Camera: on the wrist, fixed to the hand. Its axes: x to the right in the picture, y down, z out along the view.
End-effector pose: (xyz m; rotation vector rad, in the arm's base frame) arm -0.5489 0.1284 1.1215 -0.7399 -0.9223 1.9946
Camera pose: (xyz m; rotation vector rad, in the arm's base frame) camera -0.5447 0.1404 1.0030 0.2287 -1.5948 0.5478
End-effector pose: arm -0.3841 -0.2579 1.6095 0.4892 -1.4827 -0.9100
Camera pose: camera -0.2975 -0.2445 1.6902 1.0544 -0.9664 -2.6054
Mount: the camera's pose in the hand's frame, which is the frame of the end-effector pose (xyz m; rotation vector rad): 0.0281 0.0891 -0.0740 -0.5251 -0.4304 -1.4940
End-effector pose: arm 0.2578 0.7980 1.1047 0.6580 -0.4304 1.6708
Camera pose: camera 0.1539 0.8466 1.0722 0.6464 -0.4561 -0.0158
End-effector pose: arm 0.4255 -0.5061 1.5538 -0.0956 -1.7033 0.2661
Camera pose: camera 0.4861 -0.4048 1.5698 0.8758 -1.7759 -1.3367
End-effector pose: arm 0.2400 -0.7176 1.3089 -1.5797 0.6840 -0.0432
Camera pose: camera 0.1968 -0.7936 1.2279 -2.1778 -0.9917 -0.6365
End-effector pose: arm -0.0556 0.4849 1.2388 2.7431 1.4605 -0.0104
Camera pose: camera 0.0333 0.4609 1.3145 0.7522 2.3968 -0.1929
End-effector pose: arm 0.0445 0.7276 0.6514 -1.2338 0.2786 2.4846
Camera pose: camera 0.0477 0.6279 0.5862 -0.5410 -1.0622 1.3507
